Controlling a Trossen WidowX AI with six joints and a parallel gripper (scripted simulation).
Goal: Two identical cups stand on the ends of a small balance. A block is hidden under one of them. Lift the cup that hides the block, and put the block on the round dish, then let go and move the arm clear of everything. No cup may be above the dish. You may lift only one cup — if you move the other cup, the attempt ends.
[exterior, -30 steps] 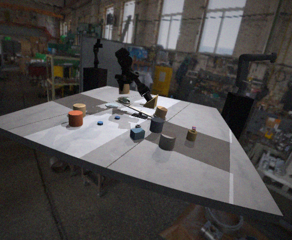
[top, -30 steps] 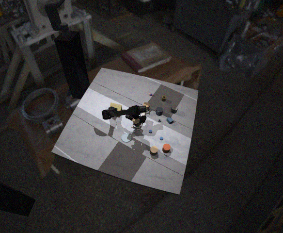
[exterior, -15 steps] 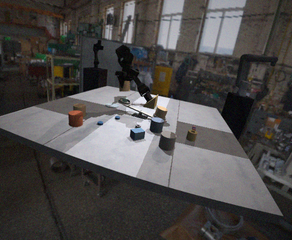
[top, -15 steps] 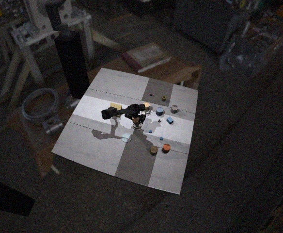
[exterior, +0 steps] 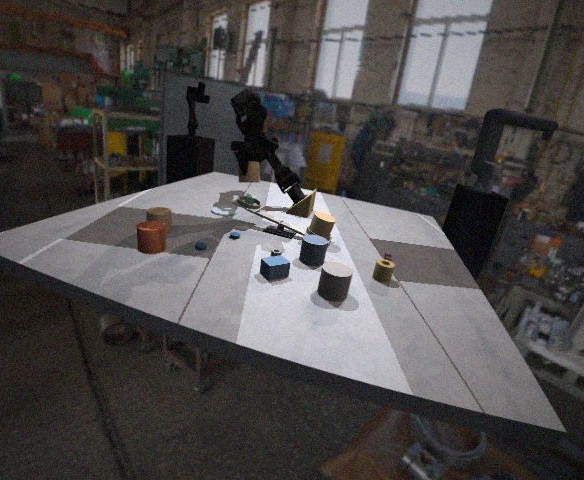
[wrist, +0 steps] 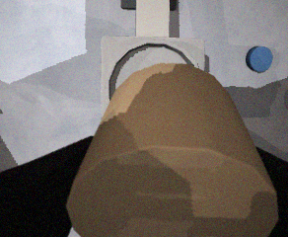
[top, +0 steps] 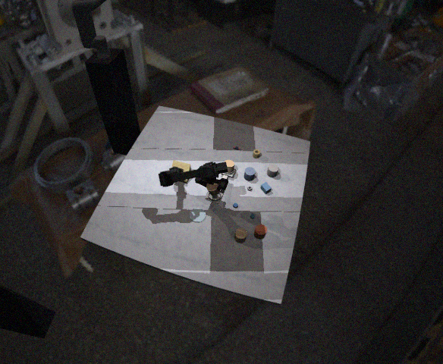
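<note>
Now: the pale green block 80 mm below my gripper tip and 10 mm to the left of it. Round my gripper tip: pale blue round dish 160 mm below, 110 mm to the right, 70 mm behind; then balance beam 140 mm to the left, 130 mm below, 20 mm ahead; then balance 140 mm to the left, 140 mm below, 20 mm ahead.
</note>
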